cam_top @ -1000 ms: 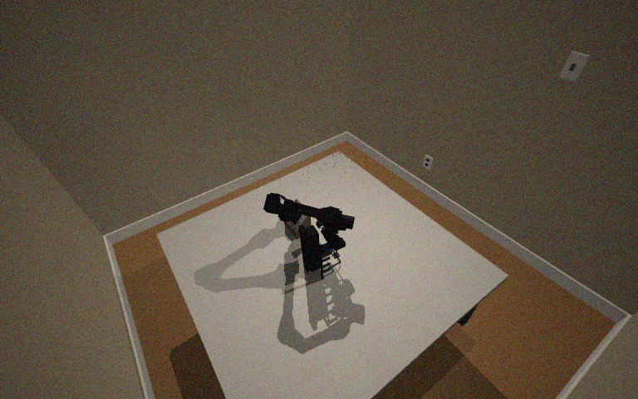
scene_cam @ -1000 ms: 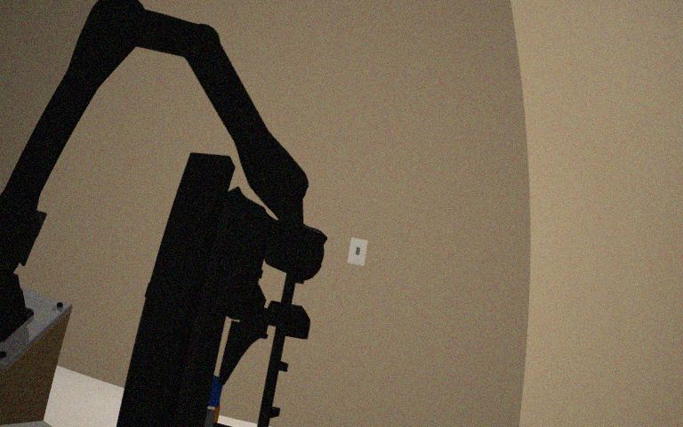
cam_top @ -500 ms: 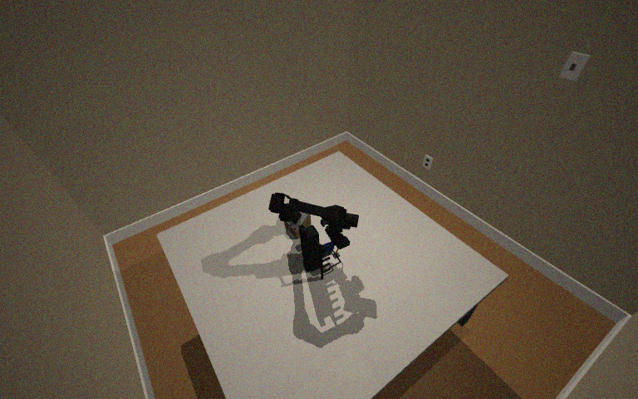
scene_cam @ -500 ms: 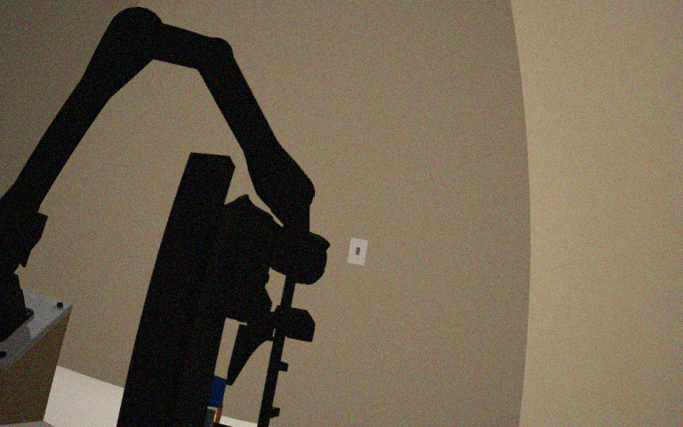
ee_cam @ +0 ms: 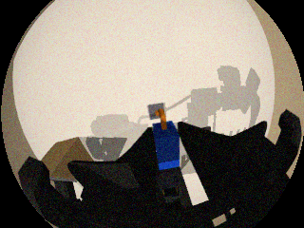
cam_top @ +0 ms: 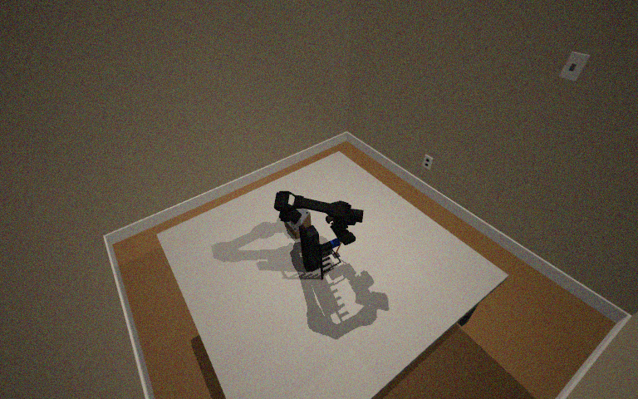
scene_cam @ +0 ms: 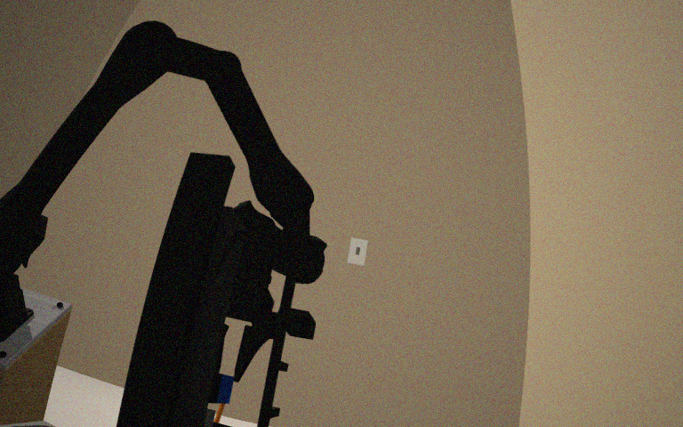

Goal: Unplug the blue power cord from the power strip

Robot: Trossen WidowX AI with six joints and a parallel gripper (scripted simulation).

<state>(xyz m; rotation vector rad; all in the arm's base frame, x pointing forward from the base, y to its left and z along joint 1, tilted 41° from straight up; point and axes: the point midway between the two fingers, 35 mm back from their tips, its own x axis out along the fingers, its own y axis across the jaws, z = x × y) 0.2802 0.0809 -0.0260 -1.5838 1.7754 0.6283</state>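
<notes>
My gripper tip is now 5 cm to the left of the blue plug. From my gripper tip the other things lie so: black slab (3 cm behind, 16 cm to the right, 2 cm above).
</notes>
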